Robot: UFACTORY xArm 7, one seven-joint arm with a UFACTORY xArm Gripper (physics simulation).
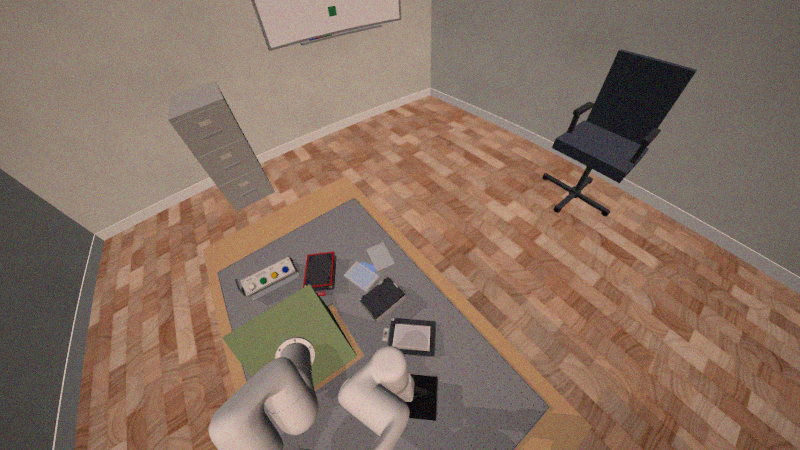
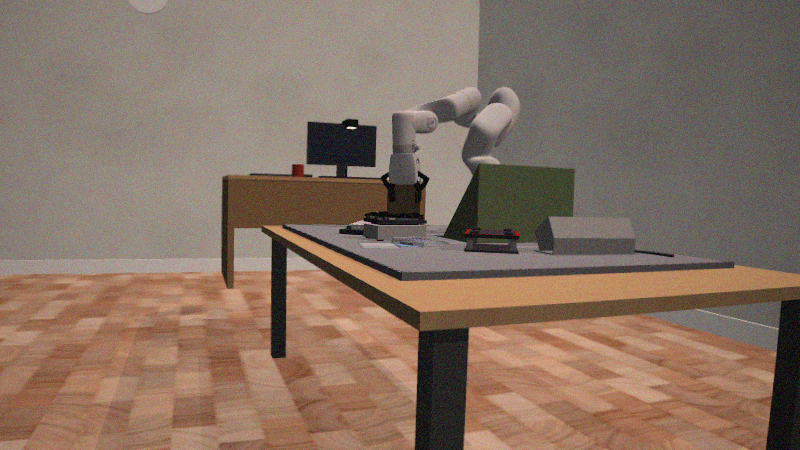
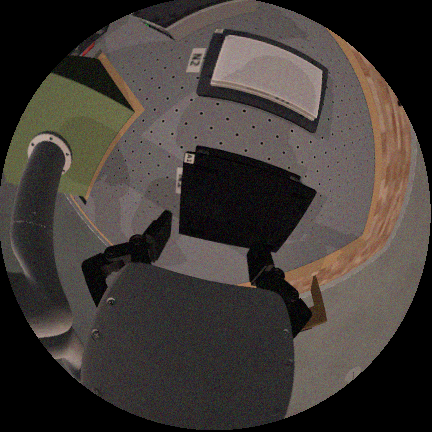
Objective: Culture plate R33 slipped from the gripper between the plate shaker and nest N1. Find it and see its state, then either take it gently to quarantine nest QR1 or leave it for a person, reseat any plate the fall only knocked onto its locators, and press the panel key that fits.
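Places are measured from the arm's base along level axes (x ahead, y left, z up), in millimetres.
Pixels of known places: gripper, fingertip midpoint: (image 2: 405,202) (image 3: 212,234); arm's base, origin of the base link: (image 1: 295,355) (image 2: 505,210) (image 3: 49,154).
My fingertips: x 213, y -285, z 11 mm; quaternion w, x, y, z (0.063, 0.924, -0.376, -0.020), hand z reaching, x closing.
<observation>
For each thing: its top centre in the pictures, then the offset to it from my fingertips. "*": a spot on its surface instead.
- black slab, middle of its top: (image 3: 244,215) (image 2: 394,214) (image 1: 409,395) 28 mm ahead, 22 mm right, 40 mm down
- white plate, middle of its top: (image 3: 275,66) (image 1: 411,336) 144 mm ahead, 123 mm left, 58 mm down
- dark-topped shaker, surface spot: (image 2: 394,231) * 159 mm ahead, 353 mm left, 70 mm down
- clear plate-like piece, middle of its top: (image 2: 420,238) (image 1: 360,275) 127 mm ahead, 454 mm left, 81 mm down
- lid, middle of its top: (image 2: 378,243) (image 1: 380,255) 246 mm ahead, 490 mm left, 87 mm down
- red-rimmed nest, middle of its top: (image 2: 492,229) (image 1: 318,268) 7 mm back, 573 mm left, 49 mm down
- key panel, middle of its top: (image 2: 585,216) (image 1: 265,271) 201 mm back, 670 mm left, 11 mm down
My gripper (image 2: 404,198) (image 3: 212,234) is open and empty, above the near side of a black slab (image 1: 426,398) (image 3: 245,197) with a corner tag A1. The slab's seating is too dark to judge. A second label beside it is partly hidden. Nest N2 (image 1: 430,348) (image 3: 207,85) holds a white plate (image 1: 411,337) (image 3: 270,75). The dark-topped shaker (image 1: 382,297) (image 2: 394,231) stands further along. Past it lie a clear plate-like piece (image 1: 361,275) with blue at its edge and a separate pale clear sheet or lid (image 1: 380,255). R33's label is unreadable. A red-rimmed nest (image 1: 320,269) (image 2: 491,233) stands near them.
The key panel (image 1: 268,277) (image 2: 587,240) has white, green, yellow and blue keys. A tall green block or screen (image 1: 279,319) (image 2: 523,204) (image 3: 95,105) stands between the panel and the arm. The table's wooden edge (image 1: 475,313) (image 2: 559,302) borders the grey mat.
</observation>
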